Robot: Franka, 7 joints.
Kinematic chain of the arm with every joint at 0, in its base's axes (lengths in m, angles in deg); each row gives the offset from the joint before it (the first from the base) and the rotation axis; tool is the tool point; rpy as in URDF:
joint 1: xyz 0 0 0.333 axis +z
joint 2: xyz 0 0 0 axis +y
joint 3: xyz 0 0 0.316 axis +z
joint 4: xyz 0.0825 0 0 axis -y
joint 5: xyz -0.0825 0 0.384 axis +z
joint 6: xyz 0 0 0 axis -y
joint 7: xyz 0.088 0 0 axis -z
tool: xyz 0 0 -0.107 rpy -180 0 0
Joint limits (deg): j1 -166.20..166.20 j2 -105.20..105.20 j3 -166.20..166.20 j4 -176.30..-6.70 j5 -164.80..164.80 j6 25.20..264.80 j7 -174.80..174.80
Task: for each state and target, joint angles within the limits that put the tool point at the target. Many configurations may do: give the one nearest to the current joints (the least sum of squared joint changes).
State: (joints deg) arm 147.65 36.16 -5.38 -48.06 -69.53 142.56 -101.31
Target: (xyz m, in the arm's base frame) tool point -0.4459 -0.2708 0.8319
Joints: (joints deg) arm 166.20 -13.96 34.76 -91.32 -74.23 153.99 -101.31
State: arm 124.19 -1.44 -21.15 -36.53 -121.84 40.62 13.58
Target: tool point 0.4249 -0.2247 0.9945
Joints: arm 131.27 -41.52 -32.88 -30.21 -130.14 84.15 13.58
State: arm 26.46 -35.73 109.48 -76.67 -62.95 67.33 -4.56
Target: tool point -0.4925 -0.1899 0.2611
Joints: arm 62.70 -44.87 145.55 -101.42 -47.86 56.41 -4.56
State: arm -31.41 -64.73 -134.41 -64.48 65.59 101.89 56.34
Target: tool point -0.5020 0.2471 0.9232
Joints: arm -55.60 -31.31 -130.07 -30.09 70.58 95.30 56.34
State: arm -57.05 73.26 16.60 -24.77 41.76 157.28 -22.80
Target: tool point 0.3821 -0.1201 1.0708
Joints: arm -13.83 26.68 18.09 -6.70 36.28 163.60 -22.80
